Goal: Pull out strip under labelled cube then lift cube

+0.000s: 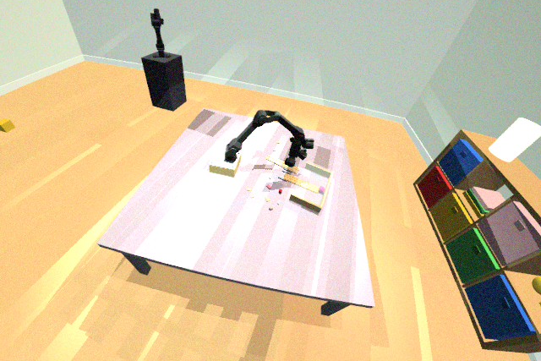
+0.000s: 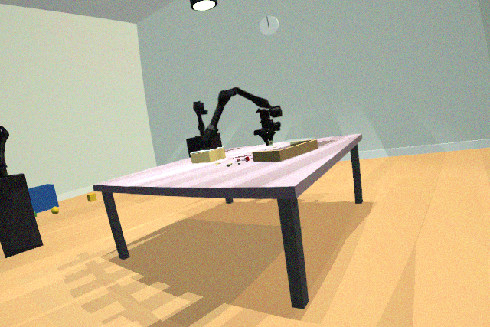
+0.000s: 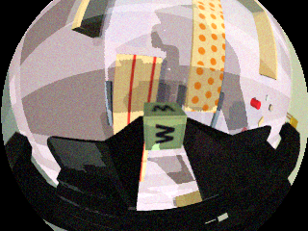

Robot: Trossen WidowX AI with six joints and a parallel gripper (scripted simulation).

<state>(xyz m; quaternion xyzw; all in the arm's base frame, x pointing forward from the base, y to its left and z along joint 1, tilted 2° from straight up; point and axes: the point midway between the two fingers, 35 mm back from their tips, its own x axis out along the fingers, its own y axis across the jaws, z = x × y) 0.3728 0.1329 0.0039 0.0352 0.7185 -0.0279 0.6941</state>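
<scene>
My gripper tip is 10 cm short of the orange-dotted strip, 8 cm to the left of it and 5 cm above it. Round my gripper tip: small red piece 21 cm to the right, 4 cm below, 1 cm behind.
</scene>
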